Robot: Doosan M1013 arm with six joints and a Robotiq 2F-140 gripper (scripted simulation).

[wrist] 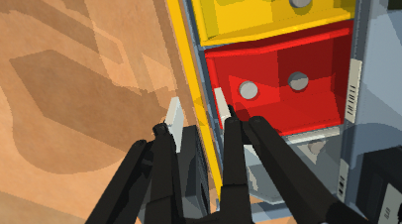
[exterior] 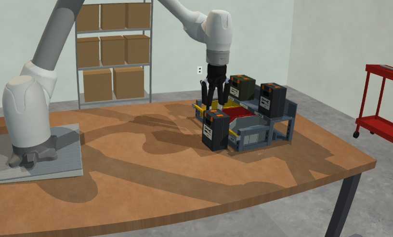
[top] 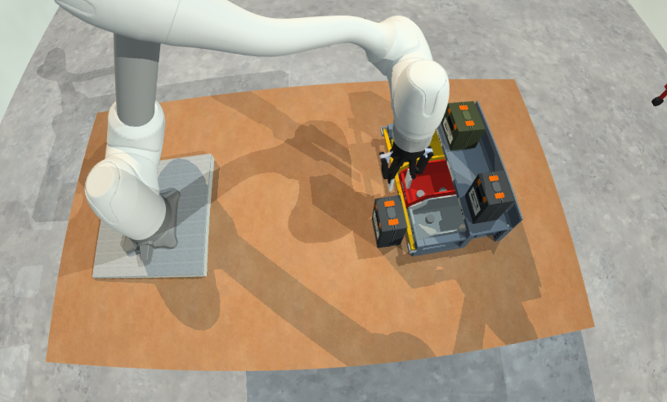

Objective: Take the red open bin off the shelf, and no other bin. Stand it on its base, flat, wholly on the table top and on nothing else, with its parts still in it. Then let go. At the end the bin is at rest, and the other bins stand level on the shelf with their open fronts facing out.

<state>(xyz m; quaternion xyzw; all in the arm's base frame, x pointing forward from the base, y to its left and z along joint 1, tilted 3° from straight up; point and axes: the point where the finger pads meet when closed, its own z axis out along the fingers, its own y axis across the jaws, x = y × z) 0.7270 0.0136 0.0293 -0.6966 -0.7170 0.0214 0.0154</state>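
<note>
The yellow bar is 3 cm below my hand. Also, from my hand: yellow bin (10 cm ahead, 11 cm to the left, 5 cm below); then dark grey case (5 cm behind, 11 cm to the right, 2 cm below); then red open bin (10 cm ahead, 5 cm below).
</note>
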